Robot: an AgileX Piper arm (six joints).
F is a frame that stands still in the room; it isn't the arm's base.
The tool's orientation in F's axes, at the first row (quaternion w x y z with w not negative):
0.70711, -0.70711, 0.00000, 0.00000
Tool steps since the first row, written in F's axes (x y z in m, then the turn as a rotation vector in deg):
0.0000, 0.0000, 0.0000, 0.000, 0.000, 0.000
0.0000, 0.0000, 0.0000, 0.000, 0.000, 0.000
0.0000, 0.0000, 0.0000, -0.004, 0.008, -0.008
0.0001, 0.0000, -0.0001, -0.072, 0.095, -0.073
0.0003, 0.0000, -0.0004, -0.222, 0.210, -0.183
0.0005, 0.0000, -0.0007, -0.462, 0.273, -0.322
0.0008, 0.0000, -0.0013, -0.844, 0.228, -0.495
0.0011, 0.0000, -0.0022, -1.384, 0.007, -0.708
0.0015, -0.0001, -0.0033, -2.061, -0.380, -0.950
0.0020, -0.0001, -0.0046, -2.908, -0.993, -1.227
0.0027, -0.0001, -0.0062, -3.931, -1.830, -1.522
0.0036, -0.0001, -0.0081, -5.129, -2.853, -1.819
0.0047, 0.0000, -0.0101, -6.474, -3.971, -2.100
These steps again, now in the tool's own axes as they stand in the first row. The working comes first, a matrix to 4 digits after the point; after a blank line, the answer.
The tool's axes in the first row as the columns of a matrix, in F's axes (used below as rounded here):
1.0000, 0.0000, 0.0000
0.0000, 0.0000, 1.0000
0.0000, -1.0000, 0.0000

0.0000, 0.0000, 0.0000, 0.000, 0.000, 0.000
0.0000, 0.0000, 0.0000, 0.000, 0.000, 0.000
0.0000, 0.0000, 0.0000, -0.004, 0.008, 0.008
0.0001, 0.0001, 0.0000, -0.072, 0.073, 0.095
0.0003, 0.0004, 0.0000, -0.222, 0.183, 0.210
0.0005, 0.0007, 0.0000, -0.462, 0.322, 0.273
0.0008, 0.0013, 0.0000, -0.844, 0.495, 0.228
0.0011, 0.0022, 0.0000, -1.384, 0.708, 0.007
0.0015, 0.0033, -0.0001, -2.061, 0.950, -0.380
0.0020, 0.0046, -0.0001, -2.908, 1.227, -0.993
0.0027, 0.0062, -0.0001, -3.931, 1.522, -1.830
0.0036, 0.0081, -0.0001, -5.129, 1.819, -2.853
0.0047, 0.0101, 0.0000, -6.474, 2.100, -3.971

